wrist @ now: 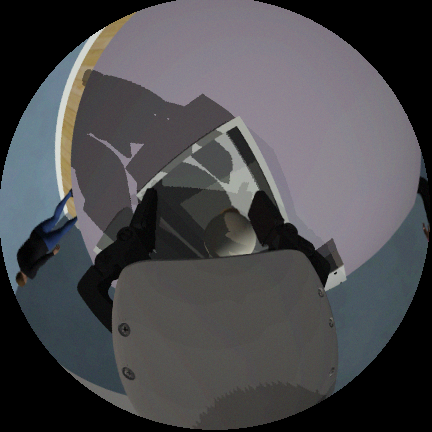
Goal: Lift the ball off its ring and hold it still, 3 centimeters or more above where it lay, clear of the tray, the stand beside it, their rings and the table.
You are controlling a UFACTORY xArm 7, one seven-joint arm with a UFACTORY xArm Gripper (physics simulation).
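Frame: origin at the arm's base, x back, y left, z down, level; millimetres.
Seen in the pictures: gripper, fingertip midpoint: (206,201).
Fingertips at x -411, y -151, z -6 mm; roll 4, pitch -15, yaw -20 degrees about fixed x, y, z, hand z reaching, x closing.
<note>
A point is followed by its place in that frame.
The ball (229,234) @(x -382, y -142, z -23 mm) is pale beige, partly shaded, and sits inside the grey-white tray (265,172) @(x -378, y -197, z 4 mm) in the wrist view. A small brownish patch shows at its upper edge; its ring cannot be made out. My black gripper (206,201) @(x -411, y -151, z -7 mm) is open, with nothing held between its fingers. In the view the ball appears between the two fingers, close to the right finger and far from the left one. Its lower edge meets the edge of the grey gripper housing. How high the fingertips are over the ball cannot be told. The near part of the tray is hidden by the housing.
A small pale block (336,278) @(x 14, y -111, z -3 mm) with a dark side shows at the right, beside the right finger's linkage. The lilac table top (325,130) @(x -335, y -280, z 32 mm) extends beyond the tray, with dark shadows on the left. A wooden floor strip and a human figure (42,242) show at far left.
</note>
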